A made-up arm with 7 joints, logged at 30 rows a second.
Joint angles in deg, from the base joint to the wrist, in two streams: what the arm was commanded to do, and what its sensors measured. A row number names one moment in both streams.
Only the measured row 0 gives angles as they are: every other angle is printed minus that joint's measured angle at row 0.
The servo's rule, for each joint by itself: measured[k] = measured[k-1] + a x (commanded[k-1-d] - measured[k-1]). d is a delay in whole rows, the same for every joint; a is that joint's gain. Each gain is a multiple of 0.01, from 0.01 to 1. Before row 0 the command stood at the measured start. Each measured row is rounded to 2 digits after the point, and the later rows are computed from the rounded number. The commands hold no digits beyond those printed.
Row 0, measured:
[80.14 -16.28 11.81 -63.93 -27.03 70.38 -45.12]
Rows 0 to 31, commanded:
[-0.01 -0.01 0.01 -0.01 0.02 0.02 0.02]
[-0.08 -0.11 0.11 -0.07 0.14 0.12 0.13]
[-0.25 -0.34 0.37 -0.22 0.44 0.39 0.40]
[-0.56 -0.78 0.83 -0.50 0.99 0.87 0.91]
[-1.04 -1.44 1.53 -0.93 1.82 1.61 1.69]
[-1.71 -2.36 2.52 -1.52 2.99 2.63 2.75]
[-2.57 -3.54 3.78 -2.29 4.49 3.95 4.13]
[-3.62 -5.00 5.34 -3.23 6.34 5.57 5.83]
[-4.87 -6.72 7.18 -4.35 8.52 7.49 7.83]
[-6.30 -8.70 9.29 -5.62 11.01 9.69 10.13]
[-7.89 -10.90 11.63 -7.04 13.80 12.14 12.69]
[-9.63 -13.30 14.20 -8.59 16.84 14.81 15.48]
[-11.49 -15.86 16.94 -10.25 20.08 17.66 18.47]
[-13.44 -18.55 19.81 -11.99 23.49 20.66 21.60]
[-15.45 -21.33 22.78 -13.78 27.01 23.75 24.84]
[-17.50 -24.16 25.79 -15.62 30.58 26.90 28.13]
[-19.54 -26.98 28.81 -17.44 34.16 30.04 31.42]
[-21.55 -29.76 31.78 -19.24 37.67 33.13 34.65]
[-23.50 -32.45 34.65 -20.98 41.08 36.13 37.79]
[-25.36 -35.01 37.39 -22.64 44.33 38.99 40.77]
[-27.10 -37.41 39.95 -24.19 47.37 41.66 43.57]
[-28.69 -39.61 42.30 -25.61 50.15 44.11 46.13]
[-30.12 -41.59 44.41 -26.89 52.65 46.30 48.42]
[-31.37 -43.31 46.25 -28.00 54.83 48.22 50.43]
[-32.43 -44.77 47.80 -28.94 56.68 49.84 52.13]
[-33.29 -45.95 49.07 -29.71 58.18 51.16 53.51]
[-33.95 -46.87 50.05 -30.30 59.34 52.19 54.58]
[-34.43 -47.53 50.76 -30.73 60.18 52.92 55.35]
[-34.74 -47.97 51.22 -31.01 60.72 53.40 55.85]
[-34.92 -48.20 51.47 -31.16 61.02 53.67 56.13]
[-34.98 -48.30 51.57 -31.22 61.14 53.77 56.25]
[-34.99 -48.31 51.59 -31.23 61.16 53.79 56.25]
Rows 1 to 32, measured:
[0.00 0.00 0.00 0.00 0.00 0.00 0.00]
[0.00 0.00 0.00 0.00 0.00 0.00 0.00]
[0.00 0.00 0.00 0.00 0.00 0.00 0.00]
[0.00 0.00 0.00 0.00 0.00 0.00 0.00]
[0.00 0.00 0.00 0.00 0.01 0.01 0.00]
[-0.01 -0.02 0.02 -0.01 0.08 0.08 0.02]
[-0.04 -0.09 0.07 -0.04 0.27 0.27 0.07]
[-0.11 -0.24 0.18 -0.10 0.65 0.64 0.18]
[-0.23 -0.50 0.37 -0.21 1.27 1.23 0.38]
[-0.42 -0.91 0.67 -0.38 2.18 2.08 0.69]
[-0.70 -1.49 1.11 -0.63 3.40 3.22 1.14]
[-1.08 -2.26 1.70 -0.97 4.96 4.65 1.75]
[-1.57 -3.24 2.47 -1.41 6.85 6.38 2.54]
[-2.18 -4.44 3.42 -1.96 9.05 8.40 3.53]
[-2.92 -5.86 4.57 -2.62 11.57 10.68 4.72]
[-3.79 -7.50 5.92 -3.40 14.36 13.20 6.12]
[-4.79 -9.34 7.46 -4.29 17.39 15.92 7.73]
[-5.91 -11.37 9.19 -5.29 20.62 18.81 9.53]
[-7.15 -13.56 11.09 -6.39 24.01 21.82 11.52]
[-8.50 -15.89 13.15 -7.59 27.49 24.92 13.68]
[-9.94 -18.33 15.34 -8.87 31.03 28.04 15.99]
[-11.45 -20.84 17.64 -10.22 34.55 31.14 18.42]
[-13.02 -23.39 20.02 -11.62 38.01 34.18 20.94]
[-14.62 -25.95 22.45 -13.05 41.36 37.11 23.52]
[-16.24 -28.47 24.90 -14.50 44.55 39.89 26.13]
[-17.86 -30.92 27.34 -15.94 47.52 42.46 28.73]
[-19.45 -33.27 29.73 -17.36 50.24 44.80 31.29]
[-21.00 -35.48 32.04 -18.74 52.67 46.89 33.78]
[-22.49 -37.52 34.25 -20.07 54.80 48.69 36.17]
[-23.89 -39.37 36.32 -21.32 56.59 50.20 38.42]
[-25.20 -41.02 38.24 -22.49 58.05 51.41 40.52]
[-26.40 -42.45 39.99 -23.56 59.18 52.33 42.45]
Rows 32 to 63, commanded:
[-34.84 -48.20 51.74 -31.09 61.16 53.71 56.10]
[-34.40 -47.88 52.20 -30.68 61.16 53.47 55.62]
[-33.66 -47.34 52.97 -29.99 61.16 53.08 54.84]
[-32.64 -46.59 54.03 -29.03 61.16 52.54 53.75]
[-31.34 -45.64 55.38 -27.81 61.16 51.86 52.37]
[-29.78 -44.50 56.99 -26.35 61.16 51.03 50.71]
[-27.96 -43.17 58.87 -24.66 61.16 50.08 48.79]
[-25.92 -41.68 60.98 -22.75 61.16 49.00 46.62]
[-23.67 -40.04 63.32 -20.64 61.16 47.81 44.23]
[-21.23 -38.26 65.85 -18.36 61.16 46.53 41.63]
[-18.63 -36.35 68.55 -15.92 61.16 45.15 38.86]
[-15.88 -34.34 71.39 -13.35 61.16 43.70 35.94]
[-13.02 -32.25 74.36 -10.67 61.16 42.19 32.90]
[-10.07 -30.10 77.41 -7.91 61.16 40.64 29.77]
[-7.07 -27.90 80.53 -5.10 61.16 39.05 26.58]
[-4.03 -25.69 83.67 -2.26 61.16 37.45 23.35]
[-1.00 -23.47 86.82 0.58 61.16 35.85 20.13]
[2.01 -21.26 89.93 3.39 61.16 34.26 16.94]
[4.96 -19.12 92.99 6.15 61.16 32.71 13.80]
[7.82 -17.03 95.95 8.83 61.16 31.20 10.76]
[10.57 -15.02 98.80 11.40 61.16 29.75 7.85]
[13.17 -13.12 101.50 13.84 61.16 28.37 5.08]
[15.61 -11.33 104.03 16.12 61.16 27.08 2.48]
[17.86 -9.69 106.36 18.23 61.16 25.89 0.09]
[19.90 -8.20 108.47 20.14 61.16 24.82 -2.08]
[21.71 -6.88 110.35 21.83 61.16 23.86 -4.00]
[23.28 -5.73 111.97 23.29 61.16 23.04 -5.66]
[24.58 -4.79 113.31 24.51 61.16 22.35 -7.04]
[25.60 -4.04 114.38 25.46 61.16 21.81 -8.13]
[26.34 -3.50 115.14 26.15 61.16 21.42 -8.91]
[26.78 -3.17 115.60 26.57 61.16 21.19 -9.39]
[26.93 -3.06 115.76 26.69 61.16 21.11 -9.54]
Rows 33 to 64, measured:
[-27.48 -43.66 41.56 -24.53 60.00 52.98 44.19]
[-28.45 -44.66 42.95 -25.39 60.54 53.40 45.74]
[-29.30 -45.46 44.16 -26.15 60.86 53.63 47.11]
[-30.04 -46.09 45.20 -26.81 61.02 53.73 48.30]
[-30.66 -46.55 46.12 -27.37 61.09 53.72 49.31]
[-31.15 -46.84 46.97 -27.80 61.13 53.57 50.13]
[-31.48 -46.95 47.81 -28.08 61.15 53.27 50.74]
[-31.63 -46.87 48.68 -28.20 61.16 52.82 51.13]
[-31.59 -46.60 49.62 -28.15 61.16 52.23 51.29]
[-31.35 -46.14 50.65 -27.92 61.16 51.50 51.21]
[-30.91 -45.49 51.80 -27.50 61.16 50.63 50.90]
[-30.26 -44.65 53.09 -26.88 61.16 49.64 50.34]
[-29.40 -43.64 54.52 -26.07 61.16 48.52 49.55]
[-28.34 -42.46 56.11 -25.07 61.16 47.31 48.52]
[-27.08 -41.12 57.85 -23.88 61.16 45.99 47.26]
[-25.62 -39.63 59.75 -22.51 61.16 44.59 45.79]
[-23.98 -38.01 61.80 -20.97 61.16 43.13 44.11]
[-22.17 -36.27 63.99 -19.27 61.16 41.61 42.25]
[-20.21 -34.43 66.31 -17.43 61.16 40.05 40.21]
[-18.11 -32.51 68.74 -15.46 61.16 38.46 38.02]
[-15.89 -30.52 71.27 -13.37 61.16 36.87 35.69]
[-13.56 -28.48 73.88 -11.19 61.16 35.28 33.25]
[-11.15 -26.42 76.56 -8.94 61.16 33.71 30.72]
[-8.68 -24.35 79.27 -6.63 61.16 32.18 28.13]
[-6.18 -22.30 82.00 -4.29 61.16 30.70 25.49]
[-3.66 -20.28 84.73 -1.93 61.16 29.28 22.84]
[-1.15 -18.31 87.43 0.42 61.16 27.94 20.19]
[1.32 -16.41 90.08 2.74 61.16 26.69 17.58]
[3.74 -14.60 92.65 5.00 61.16 25.55 15.02]
[6.08 -12.90 95.13 7.19 61.16 24.52 12.55]
[8.32 -11.32 97.49 9.28 61.16 23.62 10.18]
[10.43 -9.88 99.70 11.26 61.16 22.85 7.94]

